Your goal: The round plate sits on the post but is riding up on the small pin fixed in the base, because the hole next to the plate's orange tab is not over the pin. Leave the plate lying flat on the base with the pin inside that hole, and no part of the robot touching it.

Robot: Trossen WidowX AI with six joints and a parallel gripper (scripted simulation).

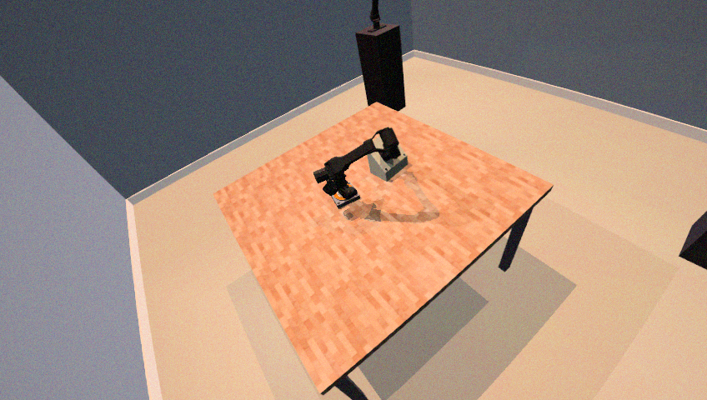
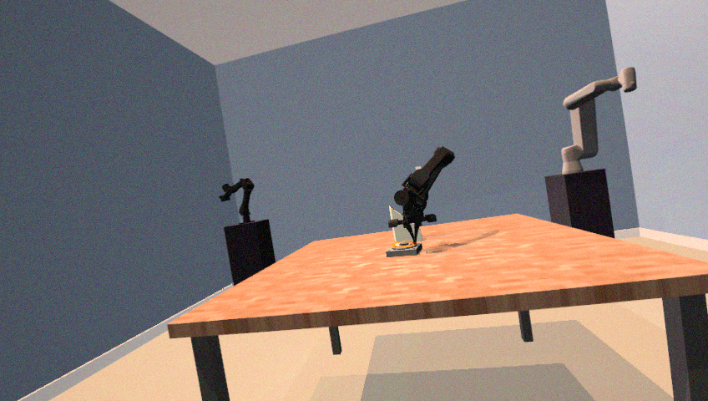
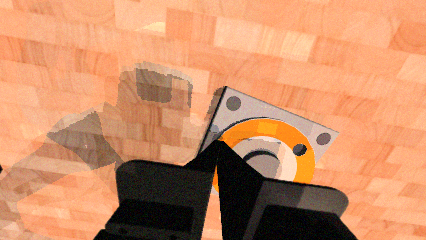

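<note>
Now: the square grey base 30 mm behind my gripper tip, 50 mm to the right of it and 20 mm below it.
</note>
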